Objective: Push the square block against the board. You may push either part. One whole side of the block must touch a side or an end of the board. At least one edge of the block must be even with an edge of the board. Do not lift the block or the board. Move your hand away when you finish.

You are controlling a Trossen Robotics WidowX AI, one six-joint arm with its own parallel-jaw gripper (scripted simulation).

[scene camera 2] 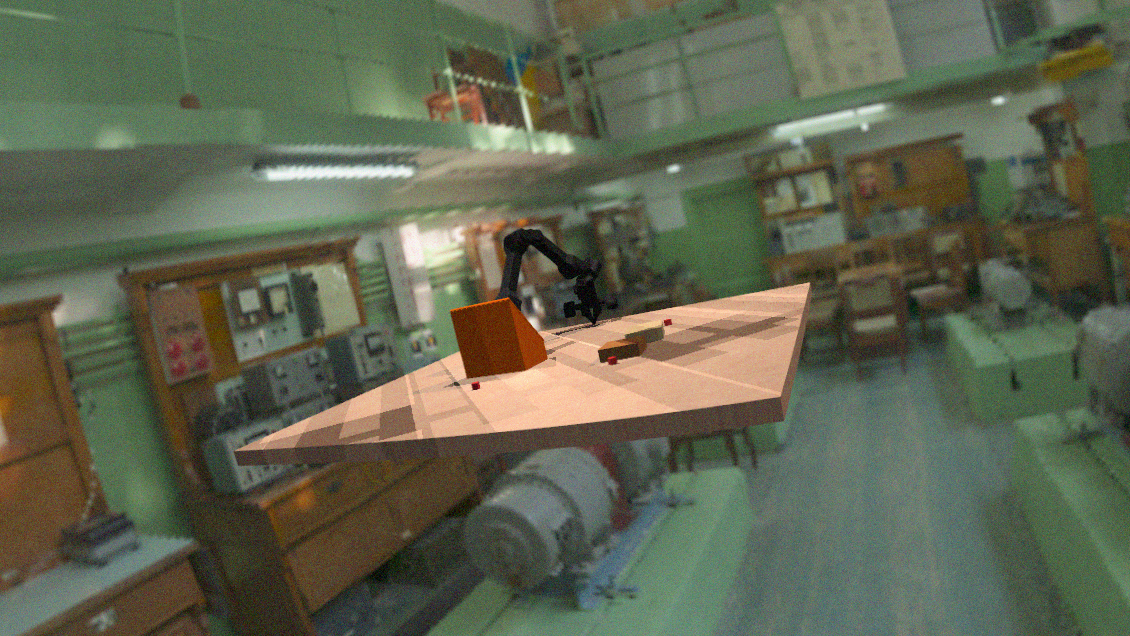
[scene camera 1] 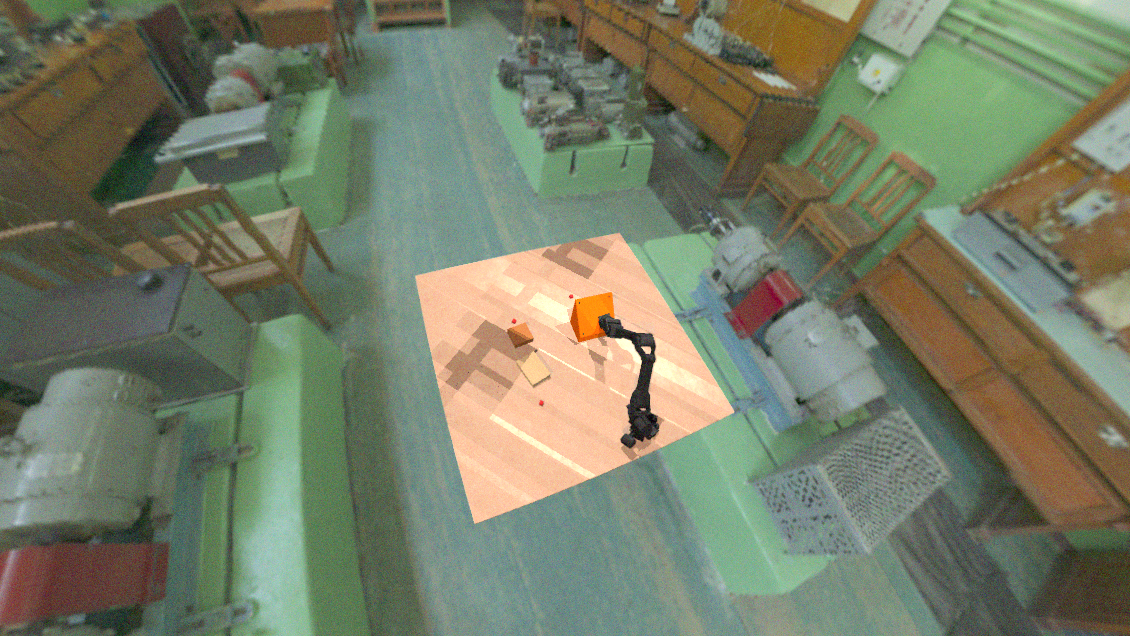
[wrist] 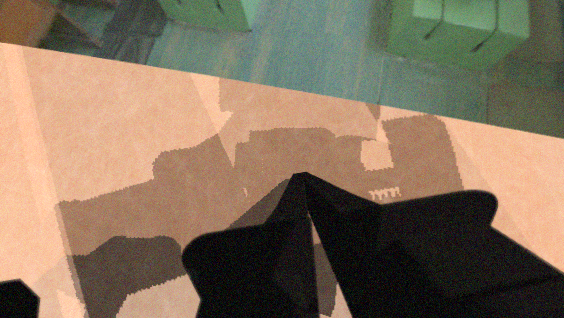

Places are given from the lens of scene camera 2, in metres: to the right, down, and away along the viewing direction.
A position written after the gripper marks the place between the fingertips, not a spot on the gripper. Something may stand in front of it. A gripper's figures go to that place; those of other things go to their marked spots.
gripper (scene camera 2: 594,323): 0.10, 0.02, 2.42
brown square block (scene camera 2: 632,347): 0.16, 0.07, 1.60
